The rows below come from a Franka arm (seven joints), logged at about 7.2 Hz.
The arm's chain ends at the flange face. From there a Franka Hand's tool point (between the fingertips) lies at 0.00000 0.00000 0.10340 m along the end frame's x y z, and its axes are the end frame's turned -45 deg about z.
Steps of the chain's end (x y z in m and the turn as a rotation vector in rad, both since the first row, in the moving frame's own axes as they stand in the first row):
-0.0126 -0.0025 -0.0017 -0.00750 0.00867 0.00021
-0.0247 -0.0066 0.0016 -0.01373 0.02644 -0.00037
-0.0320 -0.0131 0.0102 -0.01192 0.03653 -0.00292
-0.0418 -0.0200 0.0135 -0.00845 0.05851 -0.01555
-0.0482 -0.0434 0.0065 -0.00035 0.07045 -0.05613
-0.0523 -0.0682 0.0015 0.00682 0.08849 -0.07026
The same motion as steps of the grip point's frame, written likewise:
-0.0071 -0.0095 -0.0017 -0.01143 0.00083 0.00021
-0.0119 -0.0192 0.0016 -0.02840 0.00899 -0.00037
-0.0116 -0.0284 0.0101 -0.03426 0.01740 -0.00292
-0.0117 -0.0388 0.0133 -0.04735 0.03540 -0.01555
0.0019 -0.0597 0.0062 -0.05006 0.04957 -0.05613
0.0184 -0.0795 0.0011 -0.05775 0.06739 -0.07026

